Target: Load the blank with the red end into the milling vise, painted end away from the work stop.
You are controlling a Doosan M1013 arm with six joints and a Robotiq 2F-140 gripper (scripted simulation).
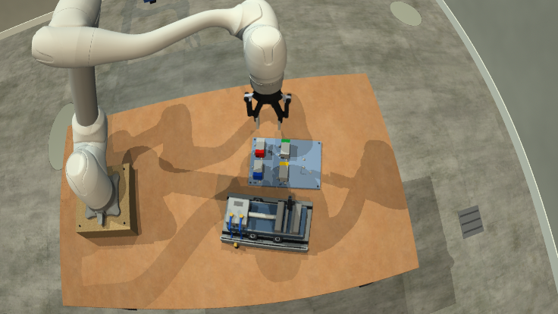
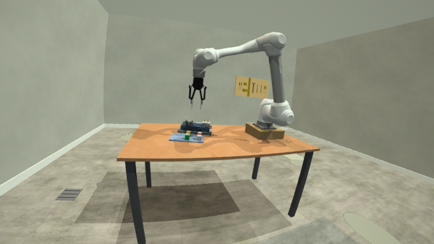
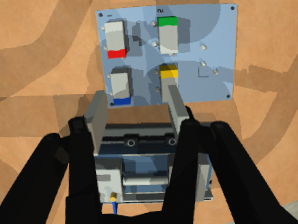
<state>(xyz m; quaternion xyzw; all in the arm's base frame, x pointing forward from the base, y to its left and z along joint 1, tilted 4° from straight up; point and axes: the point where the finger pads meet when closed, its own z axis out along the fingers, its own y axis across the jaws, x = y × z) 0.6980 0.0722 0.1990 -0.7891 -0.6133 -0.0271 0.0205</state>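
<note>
My gripper is now 3 cm past the red-ended blank, 4 cm to the right of it and 24 cm above it. The rest, counted from my hand: green-ended blank 6 cm ahead, 2 cm to the left, 24 cm below; then yellow-ended blank 4 cm ahead, 7 cm to the right, 24 cm below; then blue-ended blank 5 cm behind, 5 cm to the right, 24 cm below.
</note>
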